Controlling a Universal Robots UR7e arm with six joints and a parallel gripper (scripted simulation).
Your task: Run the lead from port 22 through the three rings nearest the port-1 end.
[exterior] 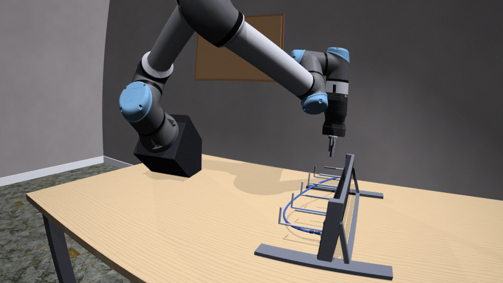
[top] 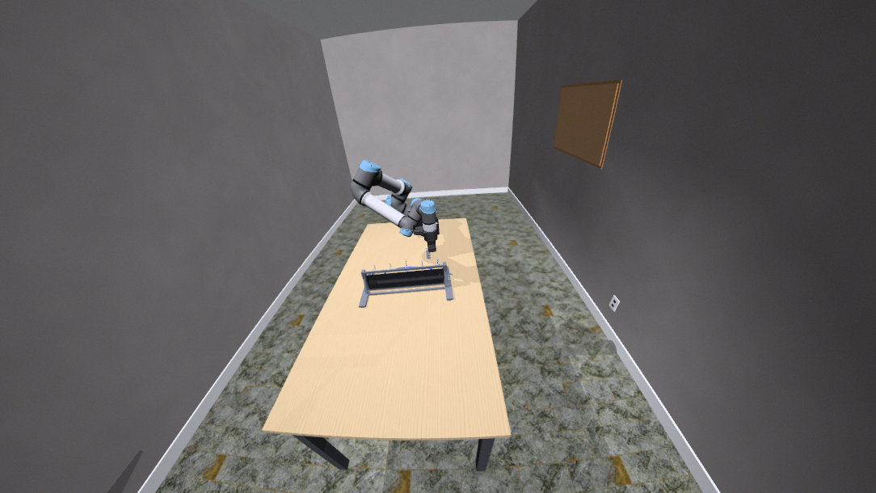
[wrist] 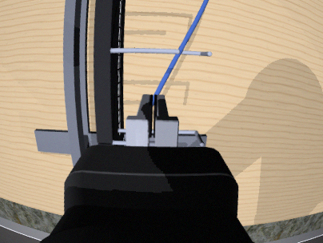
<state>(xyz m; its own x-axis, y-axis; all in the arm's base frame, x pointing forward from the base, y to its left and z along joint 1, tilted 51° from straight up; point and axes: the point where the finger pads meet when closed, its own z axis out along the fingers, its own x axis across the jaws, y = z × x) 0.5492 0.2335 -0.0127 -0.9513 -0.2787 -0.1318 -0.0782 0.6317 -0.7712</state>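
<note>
My hand is 7 cm short of the grey rack, 14 cm to the left of it and 10 cm above it.
</note>
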